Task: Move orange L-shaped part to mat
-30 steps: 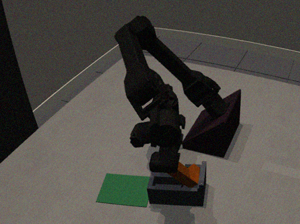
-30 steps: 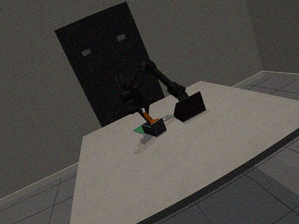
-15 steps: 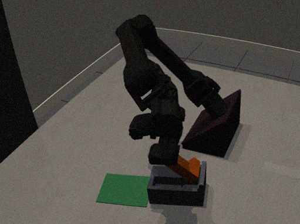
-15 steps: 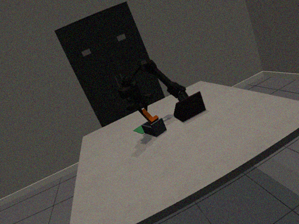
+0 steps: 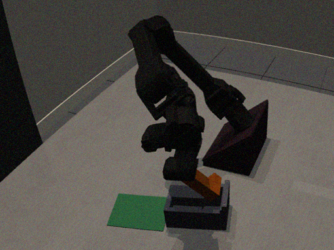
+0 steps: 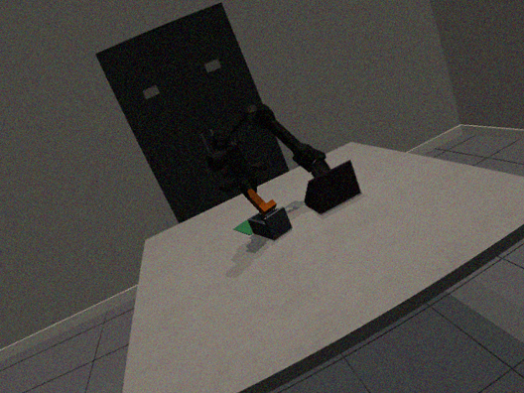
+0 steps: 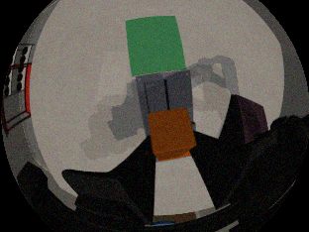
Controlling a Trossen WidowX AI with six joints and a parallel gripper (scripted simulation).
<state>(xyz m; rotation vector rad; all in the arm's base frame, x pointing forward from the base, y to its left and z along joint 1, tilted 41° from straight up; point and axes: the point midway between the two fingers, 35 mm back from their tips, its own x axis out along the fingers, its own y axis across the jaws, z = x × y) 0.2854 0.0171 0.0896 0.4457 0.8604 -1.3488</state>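
Now: the green mat 170 mm below my gripper tip, 140 mm to the right of it and 30 mm ahead of it. Also, from my gripper tip: orange L-shaped part (30 mm to the left, 30 mm below, 20 mm behind).
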